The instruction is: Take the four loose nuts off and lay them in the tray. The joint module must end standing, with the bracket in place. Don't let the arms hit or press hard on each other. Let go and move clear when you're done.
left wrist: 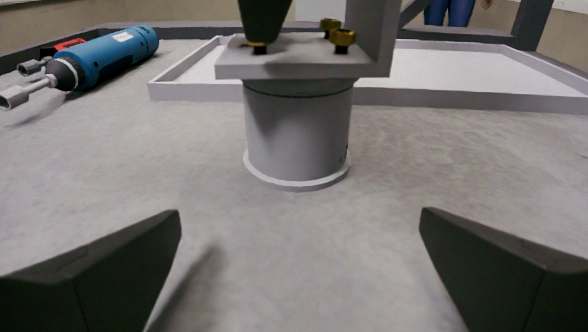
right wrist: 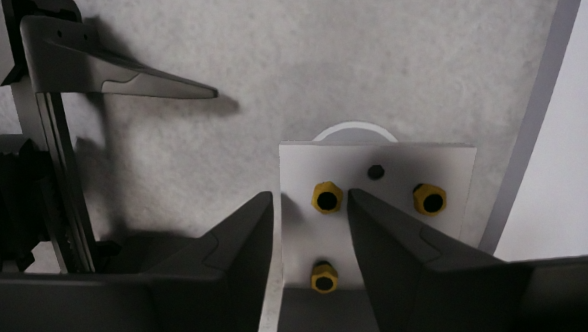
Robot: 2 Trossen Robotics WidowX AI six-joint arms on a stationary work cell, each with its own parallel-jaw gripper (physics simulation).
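Frame: origin at the left arm's base, x right, y ahead, z up, level; metres.
Seen in the pictures: left gripper, fingertip midpoint: (left wrist: 301,220) (right wrist: 223,177); right gripper, fingertip midpoint: (left wrist: 262,38) (right wrist: 310,201).
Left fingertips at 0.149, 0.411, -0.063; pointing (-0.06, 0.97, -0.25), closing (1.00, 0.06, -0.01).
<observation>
Pixels of each thing's middle, then the offset from my left fingertips to it, as dx, dy, dz. "pt": a spot on its surface instead.
- grey joint module, body centre: (left wrist: 297,101) -0.004, +0.072, +0.018
- L-shaped bracket, body centre: (right wrist: 378,260) (left wrist: 298,5) -0.004, +0.072, +0.064
- yellow nut, body centre: (right wrist: 326,197) -0.020, +0.053, +0.054
- second nut, body centre: (right wrist: 429,200) -0.023, +0.089, +0.054
- third nut, body centre: (right wrist: 324,278) (left wrist: 342,37) +0.016, +0.056, +0.054
- fourth nut, body centre: (left wrist: 330,24) +0.013, +0.092, +0.054
- white tray, body centre: (left wrist: 372,63) +0.076, +0.272, -0.011
- blue power tool, body centre: (left wrist: 96,61) -0.221, +0.231, +0.001
- red tool, surface spot: (left wrist: 70,44) pt -0.289, +0.288, +0.008
The grey joint module (left wrist: 297,130) stands upright, with the L-shaped bracket (left wrist: 295,67) (right wrist: 300,235) on top. My right gripper (right wrist: 310,201) is partly open above the bracket. Its tips straddle a yellow nut (right wrist: 327,186) on its stud, which shows space on both sides. A second nut (right wrist: 422,193) sits toward the tray, and a third nut (left wrist: 345,35) (right wrist: 324,269) beside the bracket's upright wall. A fourth nut (left wrist: 328,23) shows in the left wrist view, hidden in the right wrist view. My left gripper (left wrist: 301,220) is wide open and empty before the module.
The white tray (left wrist: 200,92) (right wrist: 525,125) lies just behind the module. A blue power tool (left wrist: 107,57) and a red tool (left wrist: 70,44) lie at the left in the left wrist view. The left gripper's arm is close to the right gripper in the right wrist view.
</observation>
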